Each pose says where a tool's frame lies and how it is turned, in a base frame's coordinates. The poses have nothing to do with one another.
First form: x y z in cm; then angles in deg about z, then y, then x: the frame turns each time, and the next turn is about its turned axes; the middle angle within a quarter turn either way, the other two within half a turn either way.
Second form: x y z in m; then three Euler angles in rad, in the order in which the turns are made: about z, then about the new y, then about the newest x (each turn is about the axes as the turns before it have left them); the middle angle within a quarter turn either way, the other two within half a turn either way. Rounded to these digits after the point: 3 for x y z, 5 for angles.
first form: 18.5 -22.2 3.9 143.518 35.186 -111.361
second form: 0.185 -0.222 0.039 2.50486 0.61411 -1.94362
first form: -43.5 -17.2 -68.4 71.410 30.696 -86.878
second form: -0.435 -0.172 -0.684 1.24634 0.53575 -1.51631
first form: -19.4 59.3 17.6 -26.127 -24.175 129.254
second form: -0.194 0.593 0.176 -0.45600 -0.42193 2.25591
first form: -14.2 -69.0 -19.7 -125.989 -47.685 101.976
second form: -0.142 -0.690 -0.197 -2.19892 -0.83226 1.77982
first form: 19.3 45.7 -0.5 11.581 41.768 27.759
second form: 0.193 0.457 -0.005 0.20213 0.72899 0.48449
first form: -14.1 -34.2 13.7 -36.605 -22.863 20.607
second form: -0.141 -0.342 0.137 -0.63888 -0.39903 0.35966
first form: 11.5 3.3 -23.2 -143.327 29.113 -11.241
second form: 0.115 0.033 -0.232 -2.50153 0.50812 -0.19619
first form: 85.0 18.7 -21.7 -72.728 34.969 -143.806
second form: 0.850 0.187 -0.217 -1.26934 0.61032 -2.50989
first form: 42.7 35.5 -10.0 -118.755 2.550 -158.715
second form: 0.427 0.355 -0.100 -2.07267 0.04451 -2.77010
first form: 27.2 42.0 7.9 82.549 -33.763 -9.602
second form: 0.272 0.420 0.079 1.44075 -0.58928 -0.16759
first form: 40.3 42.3 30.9 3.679 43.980 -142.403
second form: 0.403 0.423 0.309 0.06421 0.76760 -2.48540
